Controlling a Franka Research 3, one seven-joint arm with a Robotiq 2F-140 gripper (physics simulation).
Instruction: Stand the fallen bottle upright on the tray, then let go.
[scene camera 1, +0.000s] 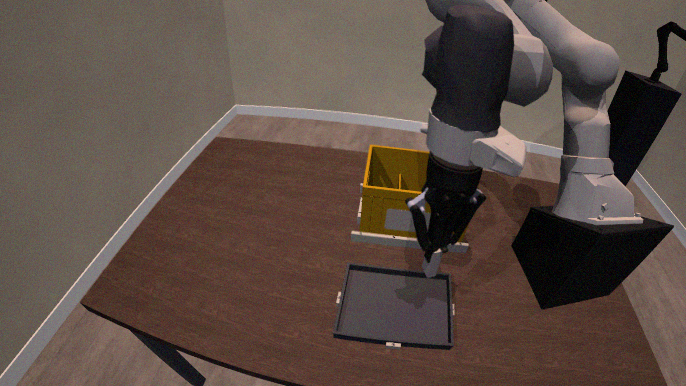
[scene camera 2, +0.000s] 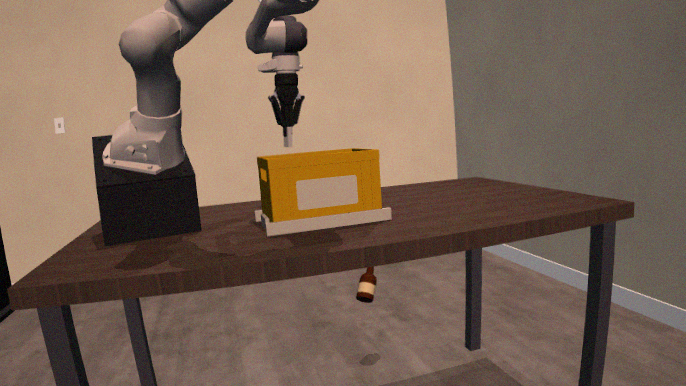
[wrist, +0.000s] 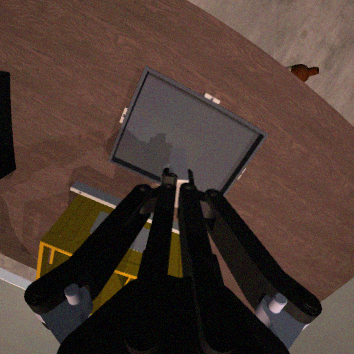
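Note:
The brown bottle with a cream label (scene camera 2: 367, 287) (wrist: 302, 72) is off the table. In scene camera 2 it shows below the tabletop, neck up and slightly tilted, with a dark patch on the floor under it and apart from it. In the wrist view it is past the table's curved edge, partly hidden by it. The bottle does not show in scene camera 1. The dark grey tray (scene camera 1: 385, 312) (wrist: 200, 112) lies on the table with no bottle on it. My gripper (scene camera 1: 431, 264) (scene camera 2: 288, 137) (wrist: 176, 159) is shut and empty, high above the table and pointing down.
The yellow crate (scene camera 1: 374, 212) (scene camera 2: 280, 197) (wrist: 75, 217) stands behind the tray in scene camera 1, with white strips (scene camera 1: 382, 239) (scene camera 2: 327, 221) along its base. The arm's black base block (scene camera 1: 580, 260) (scene camera 2: 150, 210) is at the table's side. Small white brackets sit around the tray.

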